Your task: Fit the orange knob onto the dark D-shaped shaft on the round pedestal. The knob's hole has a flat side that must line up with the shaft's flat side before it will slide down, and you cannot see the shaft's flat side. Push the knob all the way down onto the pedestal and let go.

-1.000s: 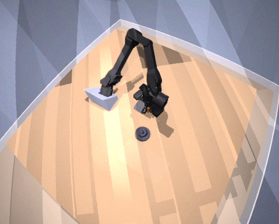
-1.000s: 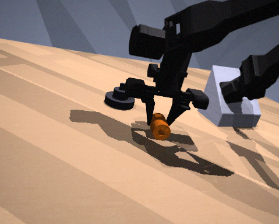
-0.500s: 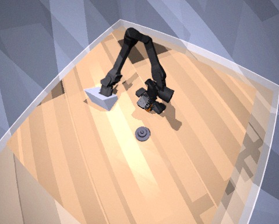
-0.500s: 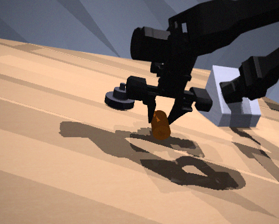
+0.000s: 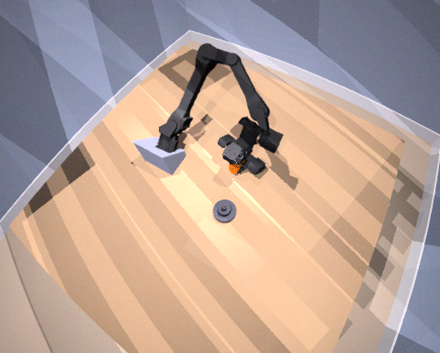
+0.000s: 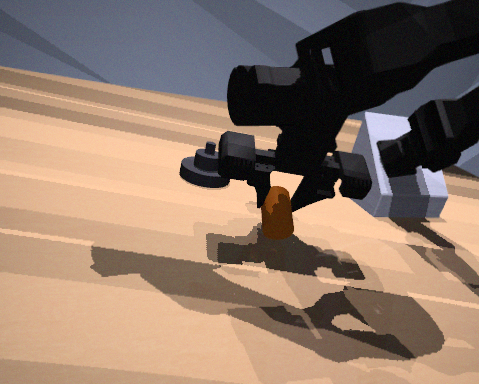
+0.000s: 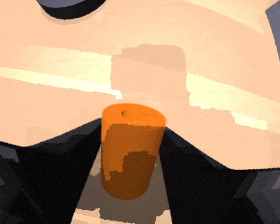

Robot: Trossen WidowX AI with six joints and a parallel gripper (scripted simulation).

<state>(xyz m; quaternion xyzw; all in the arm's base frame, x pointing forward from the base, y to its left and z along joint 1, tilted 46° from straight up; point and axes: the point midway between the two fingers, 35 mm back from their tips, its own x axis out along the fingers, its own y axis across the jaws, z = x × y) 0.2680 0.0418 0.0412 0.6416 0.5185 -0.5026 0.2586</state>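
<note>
My gripper tip is now 20 mm to the right of the orange knob and 10 mm short of it. From my gripper tip the other things lie so: dark pedestal (160 mm to the right, 30 mm ahead).
</note>
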